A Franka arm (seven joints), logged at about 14 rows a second.
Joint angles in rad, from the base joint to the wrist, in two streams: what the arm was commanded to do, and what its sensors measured. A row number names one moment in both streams.
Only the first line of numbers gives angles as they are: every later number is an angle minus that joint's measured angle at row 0.
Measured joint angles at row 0:
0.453, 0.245, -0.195, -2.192, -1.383, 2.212, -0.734
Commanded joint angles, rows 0 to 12:
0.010, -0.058, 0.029, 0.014, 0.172, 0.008, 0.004
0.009, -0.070, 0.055, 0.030, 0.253, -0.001, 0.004
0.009, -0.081, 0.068, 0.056, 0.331, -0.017, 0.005
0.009, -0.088, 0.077, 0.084, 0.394, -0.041, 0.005
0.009, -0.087, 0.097, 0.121, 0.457, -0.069, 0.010
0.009, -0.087, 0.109, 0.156, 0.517, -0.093, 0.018
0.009, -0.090, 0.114, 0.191, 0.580, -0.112, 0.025
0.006, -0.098, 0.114, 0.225, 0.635, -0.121, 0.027
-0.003, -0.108, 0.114, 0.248, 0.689, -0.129, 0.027
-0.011, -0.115, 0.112, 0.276, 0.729, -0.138, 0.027
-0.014, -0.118, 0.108, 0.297, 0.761, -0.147, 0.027
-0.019, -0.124, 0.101, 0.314, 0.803, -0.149, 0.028
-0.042, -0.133, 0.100, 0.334, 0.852, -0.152, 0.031
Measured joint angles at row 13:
-0.008, -0.118, 0.094, 0.299, 0.777, -0.123, 0.021
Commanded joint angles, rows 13 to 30:
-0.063, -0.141, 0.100, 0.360, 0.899, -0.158, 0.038
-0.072, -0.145, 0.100, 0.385, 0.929, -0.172, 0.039
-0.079, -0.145, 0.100, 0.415, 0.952, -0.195, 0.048
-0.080, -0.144, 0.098, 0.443, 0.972, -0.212, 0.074
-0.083, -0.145, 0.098, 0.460, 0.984, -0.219, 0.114
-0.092, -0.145, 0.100, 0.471, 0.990, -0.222, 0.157
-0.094, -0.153, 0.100, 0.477, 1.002, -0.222, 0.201
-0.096, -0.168, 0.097, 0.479, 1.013, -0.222, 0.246
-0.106, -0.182, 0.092, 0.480, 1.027, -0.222, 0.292
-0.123, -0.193, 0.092, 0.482, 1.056, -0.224, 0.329
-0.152, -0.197, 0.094, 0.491, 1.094, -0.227, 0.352
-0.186, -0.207, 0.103, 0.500, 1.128, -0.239, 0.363
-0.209, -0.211, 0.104, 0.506, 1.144, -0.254, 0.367
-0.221, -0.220, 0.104, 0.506, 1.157, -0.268, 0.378
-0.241, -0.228, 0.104, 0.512, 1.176, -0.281, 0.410
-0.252, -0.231, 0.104, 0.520, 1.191, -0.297, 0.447
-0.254, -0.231, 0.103, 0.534, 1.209, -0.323, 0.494
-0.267, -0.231, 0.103, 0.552, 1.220, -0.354, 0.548
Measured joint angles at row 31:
-0.242, -0.226, 0.085, 0.515, 1.183, -0.285, 0.458
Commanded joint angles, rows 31 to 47:
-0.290, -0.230, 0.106, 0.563, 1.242, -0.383, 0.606
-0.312, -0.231, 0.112, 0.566, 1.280, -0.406, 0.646
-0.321, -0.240, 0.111, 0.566, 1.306, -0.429, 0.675
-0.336, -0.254, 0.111, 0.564, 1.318, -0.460, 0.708
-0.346, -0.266, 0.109, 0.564, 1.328, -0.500, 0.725
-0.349, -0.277, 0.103, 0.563, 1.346, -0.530, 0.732
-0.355, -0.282, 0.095, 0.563, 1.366, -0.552, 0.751
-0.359, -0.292, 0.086, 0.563, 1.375, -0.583, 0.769
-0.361, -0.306, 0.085, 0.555, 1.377, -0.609, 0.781
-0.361, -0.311, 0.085, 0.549, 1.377, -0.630, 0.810
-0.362, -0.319, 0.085, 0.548, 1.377, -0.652, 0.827
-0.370, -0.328, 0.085, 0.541, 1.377, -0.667, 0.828
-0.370, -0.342, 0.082, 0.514, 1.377, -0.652, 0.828
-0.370, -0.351, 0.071, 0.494, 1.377, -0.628, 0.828
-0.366, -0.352, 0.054, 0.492, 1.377, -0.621, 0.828
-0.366, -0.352, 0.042, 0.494, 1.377, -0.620, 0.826
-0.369, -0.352, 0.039, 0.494, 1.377, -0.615, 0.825
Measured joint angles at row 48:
-0.355, -0.320, 0.045, 0.532, 1.355, -0.639, 0.815
